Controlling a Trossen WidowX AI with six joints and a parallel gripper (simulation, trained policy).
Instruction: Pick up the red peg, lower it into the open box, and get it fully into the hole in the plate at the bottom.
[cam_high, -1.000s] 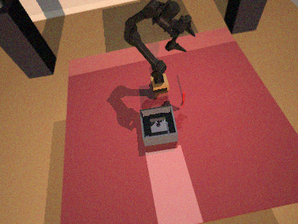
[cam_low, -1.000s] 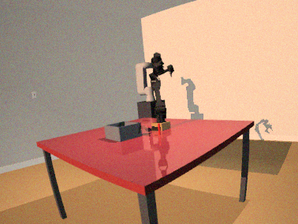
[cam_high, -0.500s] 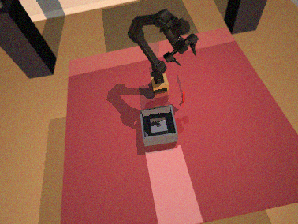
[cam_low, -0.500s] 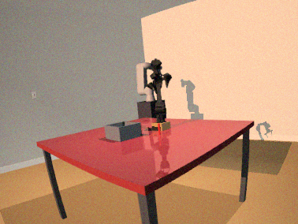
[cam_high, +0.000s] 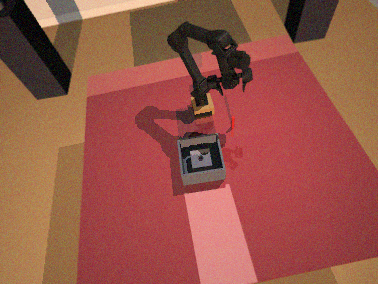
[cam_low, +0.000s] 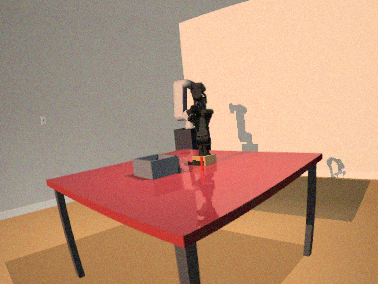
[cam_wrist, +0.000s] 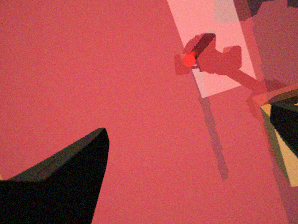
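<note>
Right now my gripper tip is 180 mm above the red peg and 20 mm short of it. The rest, counted from my gripper tip: grey plate 210 mm ahead, 180 mm to the right, 180 mm below; then grey box 210 mm ahead, 190 mm below, 180 mm to the right.
</note>
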